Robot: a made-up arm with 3 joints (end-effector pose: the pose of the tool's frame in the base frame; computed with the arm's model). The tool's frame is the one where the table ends.
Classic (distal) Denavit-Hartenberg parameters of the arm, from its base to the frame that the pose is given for. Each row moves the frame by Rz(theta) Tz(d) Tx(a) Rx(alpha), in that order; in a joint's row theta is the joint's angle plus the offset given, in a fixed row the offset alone. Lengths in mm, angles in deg.
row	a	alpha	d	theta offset
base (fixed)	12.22	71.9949	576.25	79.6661
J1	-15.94	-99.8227	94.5	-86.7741
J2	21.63	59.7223	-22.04	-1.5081
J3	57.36	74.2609	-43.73	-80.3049
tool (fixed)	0	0	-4.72	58.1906
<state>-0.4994 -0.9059 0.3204</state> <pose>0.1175 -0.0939 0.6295 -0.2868 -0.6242 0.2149</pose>
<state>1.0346 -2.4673 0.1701</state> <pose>0.1413 -0.0921 0.5714 0.8400 -2.4129 -0.8590</pose>
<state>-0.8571 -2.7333 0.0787</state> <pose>0.0952 -0.0302 0.7092 -0.5602 -2.3241 1.0402</pose>
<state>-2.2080 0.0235 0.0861</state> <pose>0.0726 0.0297 0.6930 -1.9777 0.3913 -0.7191</pose>
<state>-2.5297 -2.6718 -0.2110</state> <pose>0.1306 0.0811 0.6444 -1.2638 -0.9847 2.2379</pose>
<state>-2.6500 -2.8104 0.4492</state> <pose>0.1579 0.0849 0.6034 -1.3503 -0.0131 2.2653</pose>
